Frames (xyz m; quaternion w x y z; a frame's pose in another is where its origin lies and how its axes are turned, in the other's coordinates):
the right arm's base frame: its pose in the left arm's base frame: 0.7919 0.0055 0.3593 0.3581 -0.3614 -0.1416 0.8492
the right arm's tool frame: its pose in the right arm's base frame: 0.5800 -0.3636 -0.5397 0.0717 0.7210 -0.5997 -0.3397
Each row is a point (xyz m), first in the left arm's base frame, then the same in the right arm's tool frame.
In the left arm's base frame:
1: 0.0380 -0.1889 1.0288
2: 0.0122 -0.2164 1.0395
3: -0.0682 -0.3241 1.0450
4: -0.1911 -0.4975 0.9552
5: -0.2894 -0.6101 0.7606
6: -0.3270 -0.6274 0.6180
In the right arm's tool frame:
1: -1.1580 1.2094 -0.6030
2: -1.1936 1.2253 -0.6068
3: -1.3235 1.2580 -0.5940
4: -1.5424 1.2219 -0.5307
5: -1.7183 1.0714 -0.4492
6: -1.7783 0.9420 -0.4081

